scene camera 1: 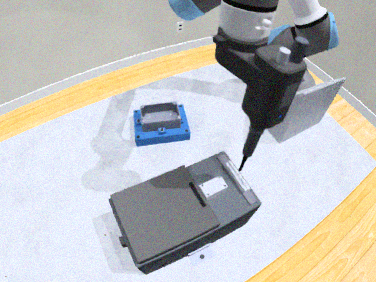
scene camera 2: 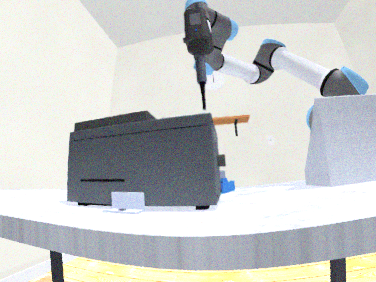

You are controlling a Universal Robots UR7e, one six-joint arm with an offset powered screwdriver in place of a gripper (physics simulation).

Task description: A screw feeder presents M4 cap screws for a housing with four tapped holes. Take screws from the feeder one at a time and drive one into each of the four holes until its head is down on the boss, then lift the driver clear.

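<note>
The black screwdriver's thin bit (scene camera 1: 240,170) (scene camera 2: 204,108) points down beside the pale rail (scene camera 1: 236,173) at the feeder's end in scene camera 1; in scene camera 2 its tip is a little above the feeder's top. Whether a screw is on the tip is too small to tell. The dark grey screw feeder (scene camera 1: 165,215) (scene camera 2: 145,165) stands on the table. The grey open-topped housing (scene camera 1: 161,121) sits in a blue fixture (scene camera 1: 175,136) (scene camera 2: 228,186), behind the feeder. Its corner bosses show in scene camera 1, but screw heads in them cannot be made out.
A grey slanted panel (scene camera 1: 310,110) (scene camera 2: 345,140) stands to the right of the driver. A small pale bracket (scene camera 2: 128,200) is at the feeder's near side. An orange bar (scene camera 2: 232,120) shows behind the feeder. The table's rim (scene camera 2: 190,252) curves along the front.
</note>
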